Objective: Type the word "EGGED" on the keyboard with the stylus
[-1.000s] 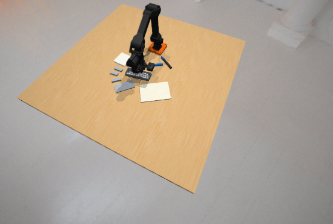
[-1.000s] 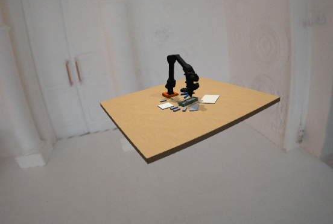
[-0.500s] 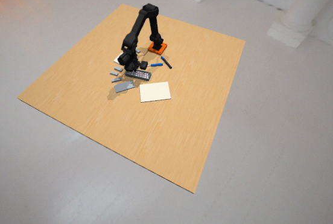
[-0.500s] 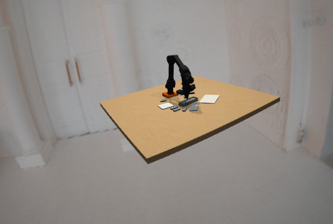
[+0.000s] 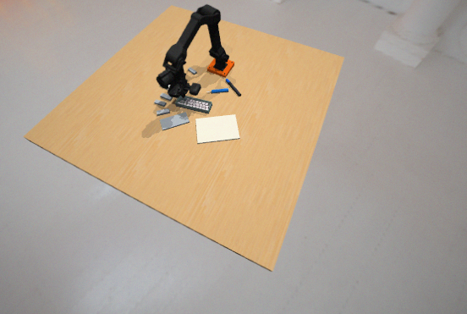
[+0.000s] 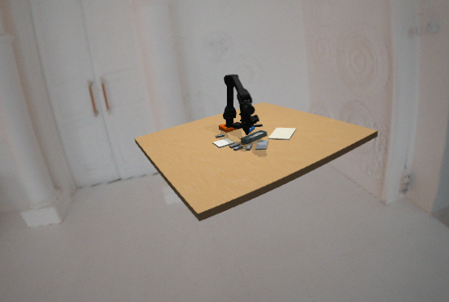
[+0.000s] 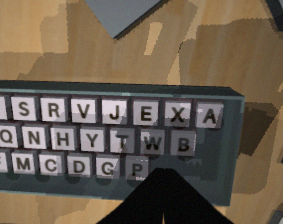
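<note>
Right now my gripper tip is 20 mm short of the E key, 10 mm to the right of it and 30 mm above it. From my gripper tip the other things lie so: grey slab (130 mm ahead, 20 mm to the left, 40 mm below).
</note>
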